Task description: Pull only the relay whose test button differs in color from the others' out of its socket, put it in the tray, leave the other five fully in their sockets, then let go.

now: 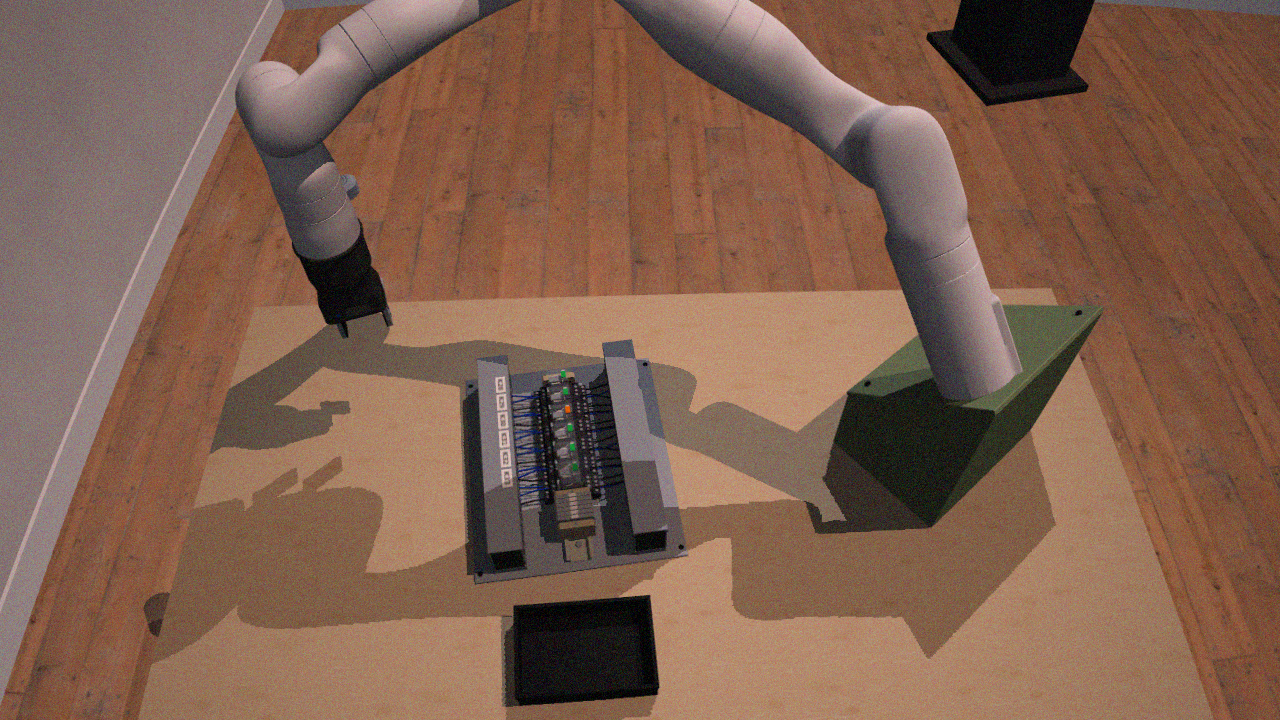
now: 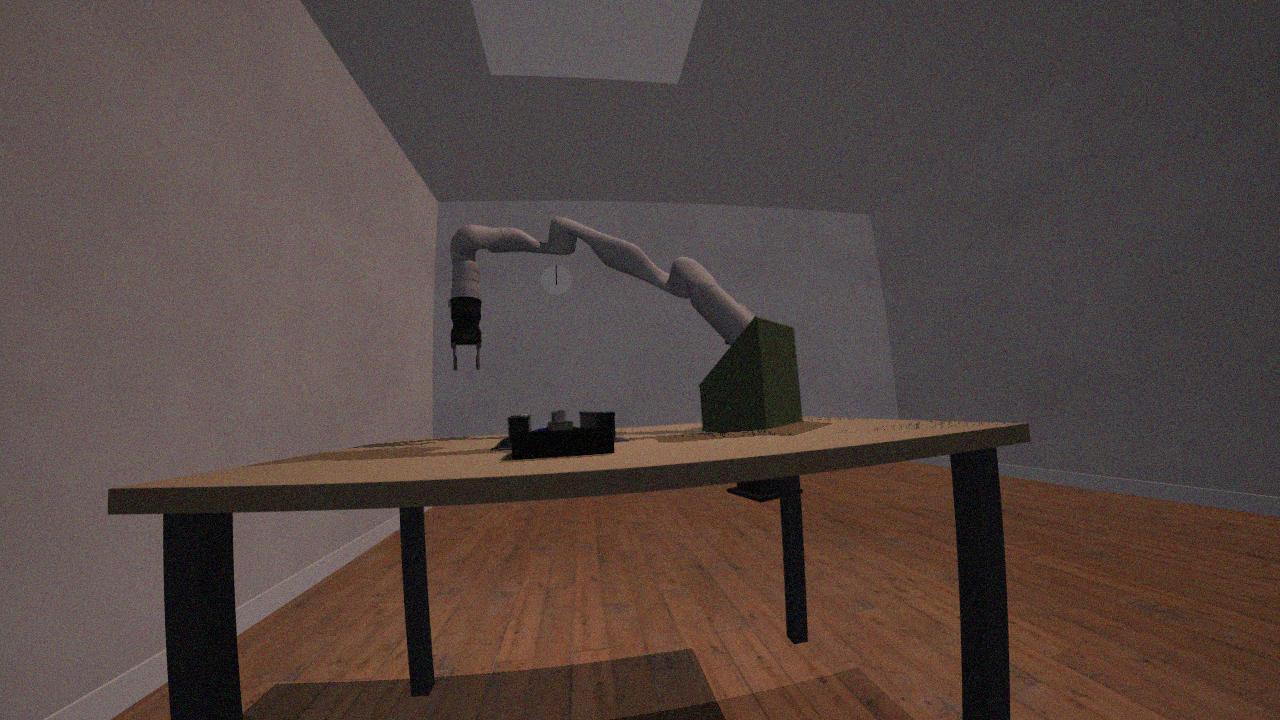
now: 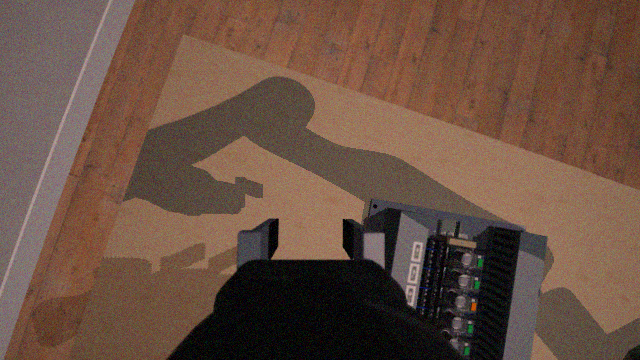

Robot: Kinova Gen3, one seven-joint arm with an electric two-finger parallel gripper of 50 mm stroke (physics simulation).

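Gripper visible in image 1, image 2, image 3 (310, 232). On the gripper, same spot: (image 1: 386, 313) and (image 2: 478, 359).
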